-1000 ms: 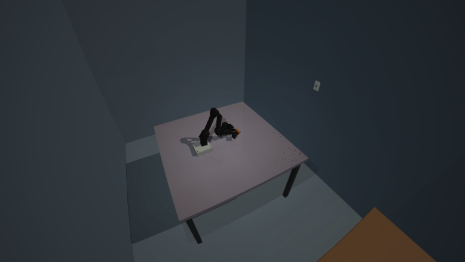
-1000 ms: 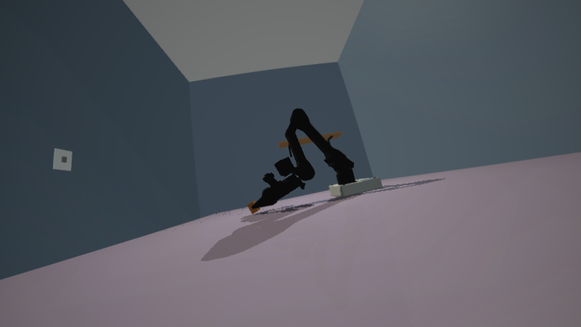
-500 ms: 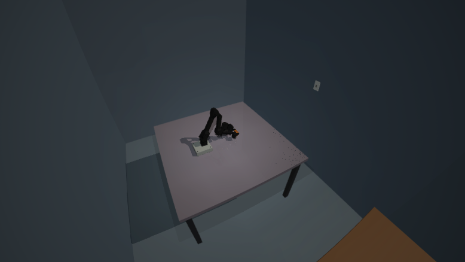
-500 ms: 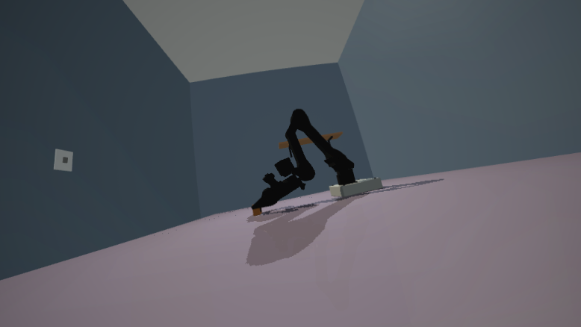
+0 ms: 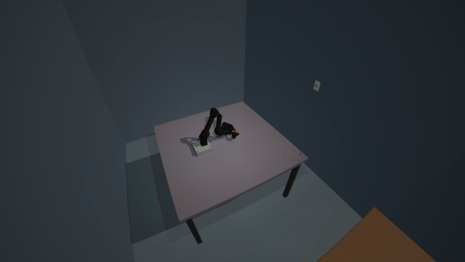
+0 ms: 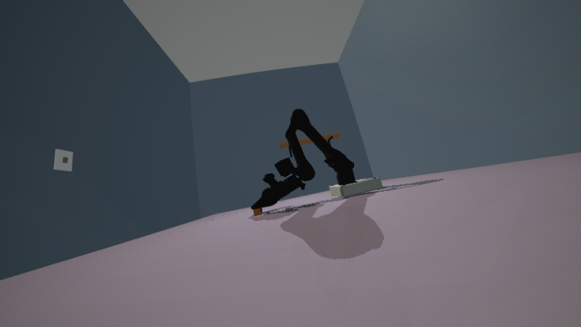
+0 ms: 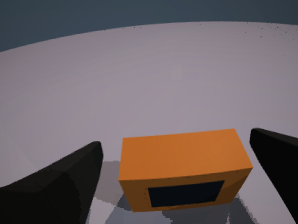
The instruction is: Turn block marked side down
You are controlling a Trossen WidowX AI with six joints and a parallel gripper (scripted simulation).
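My gripper tip is 20 mm past the orange block and 10 mm above it.
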